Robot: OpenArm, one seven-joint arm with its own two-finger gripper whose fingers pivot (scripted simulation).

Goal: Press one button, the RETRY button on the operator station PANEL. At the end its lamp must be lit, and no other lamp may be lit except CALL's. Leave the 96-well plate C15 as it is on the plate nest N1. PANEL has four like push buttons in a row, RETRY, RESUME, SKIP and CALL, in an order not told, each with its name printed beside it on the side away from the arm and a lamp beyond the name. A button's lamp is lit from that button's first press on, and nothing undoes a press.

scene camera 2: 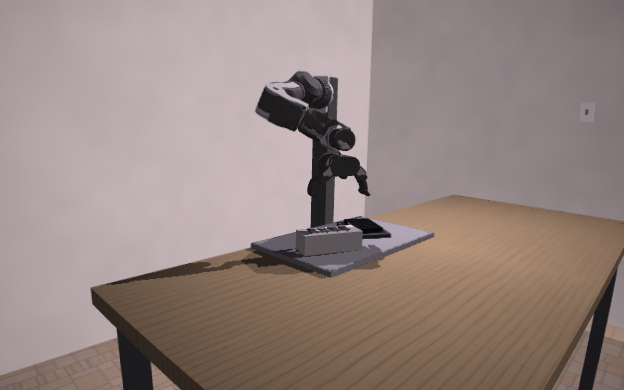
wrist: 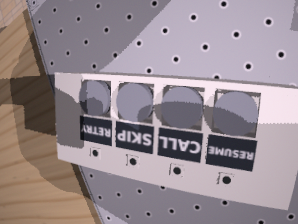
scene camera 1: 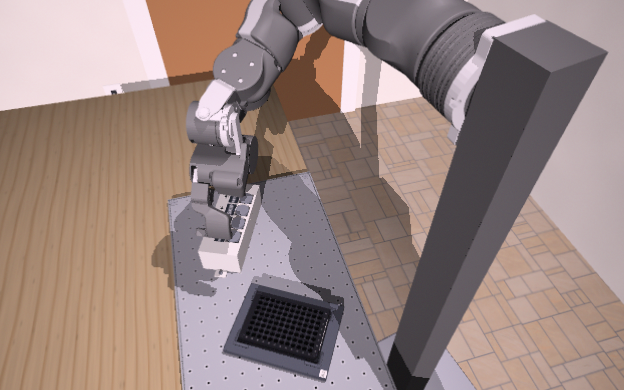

Labels:
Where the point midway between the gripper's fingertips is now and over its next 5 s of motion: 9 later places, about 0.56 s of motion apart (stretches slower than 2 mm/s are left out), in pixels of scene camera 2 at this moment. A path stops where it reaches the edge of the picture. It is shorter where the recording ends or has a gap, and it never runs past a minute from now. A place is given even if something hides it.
The gripper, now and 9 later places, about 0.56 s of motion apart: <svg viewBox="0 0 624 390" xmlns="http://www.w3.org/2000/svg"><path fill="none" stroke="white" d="M339 195L335 198L336 203L333 202L323 203L312 202L310 201L314 202L314 202L313 215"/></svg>

